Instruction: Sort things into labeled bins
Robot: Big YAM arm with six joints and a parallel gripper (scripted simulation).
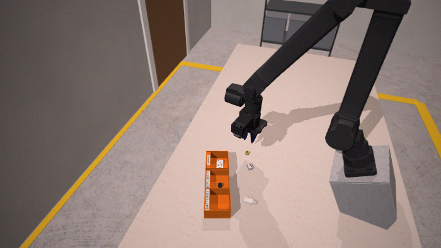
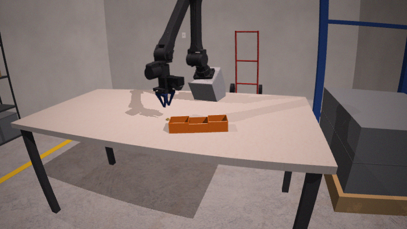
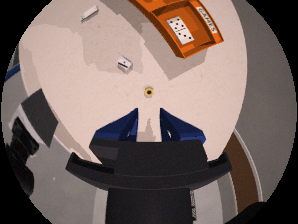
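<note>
My hand is 80 mm above the brass nut. The rest, counted from my hand: grey thing (70 mm to the left, 70 mm below, 20 mm behind); then white domino (100 mm to the left, 80 mm ahead, 70 mm below); then orange three-compartment bin (190 mm to the left, 70 mm ahead, 60 mm below).
</note>
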